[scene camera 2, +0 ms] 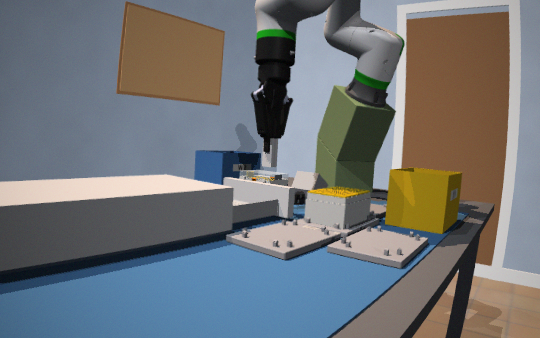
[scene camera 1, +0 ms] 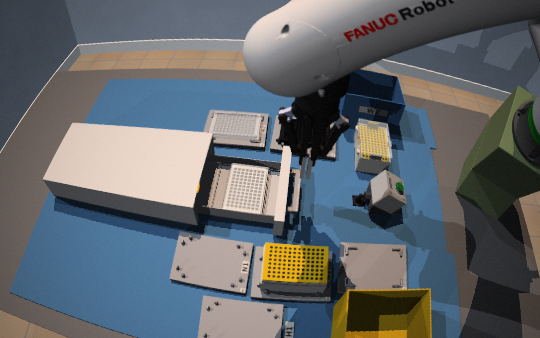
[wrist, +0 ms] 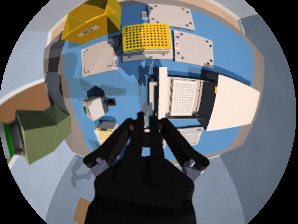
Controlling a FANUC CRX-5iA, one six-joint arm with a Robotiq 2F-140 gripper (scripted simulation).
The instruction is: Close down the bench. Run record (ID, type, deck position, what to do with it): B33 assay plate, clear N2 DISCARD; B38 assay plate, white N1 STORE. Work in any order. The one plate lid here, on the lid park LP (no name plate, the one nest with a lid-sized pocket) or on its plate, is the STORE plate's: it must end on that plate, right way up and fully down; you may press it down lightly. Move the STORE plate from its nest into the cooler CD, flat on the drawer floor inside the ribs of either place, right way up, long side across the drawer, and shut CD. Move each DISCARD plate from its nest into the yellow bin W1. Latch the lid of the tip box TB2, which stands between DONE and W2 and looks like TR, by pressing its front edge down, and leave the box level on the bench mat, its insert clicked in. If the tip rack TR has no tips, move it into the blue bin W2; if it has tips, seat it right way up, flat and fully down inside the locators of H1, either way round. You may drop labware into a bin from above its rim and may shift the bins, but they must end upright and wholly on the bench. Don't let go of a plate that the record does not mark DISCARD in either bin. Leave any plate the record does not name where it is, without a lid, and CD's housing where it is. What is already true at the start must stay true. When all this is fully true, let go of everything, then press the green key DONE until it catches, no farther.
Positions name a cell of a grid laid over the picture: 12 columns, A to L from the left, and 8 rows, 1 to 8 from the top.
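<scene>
My gripper (scene camera 1: G5) is visible. Yellow bin W1 (scene camera 2: J5); cooler CD (scene camera 2: B6) (scene camera 1: D5) (wrist: J4); blue bin W2 (scene camera 1: I3) (scene camera 2: E4). Tip rack TR (scene camera 1: G7) (scene camera 2: H5) (wrist: G2); tip box TB2 (scene camera 1: I4). A clear plate (scene camera 1: F3) is present as well; scene camera 2 does not show it, hidden by the cooler CD.
</scene>
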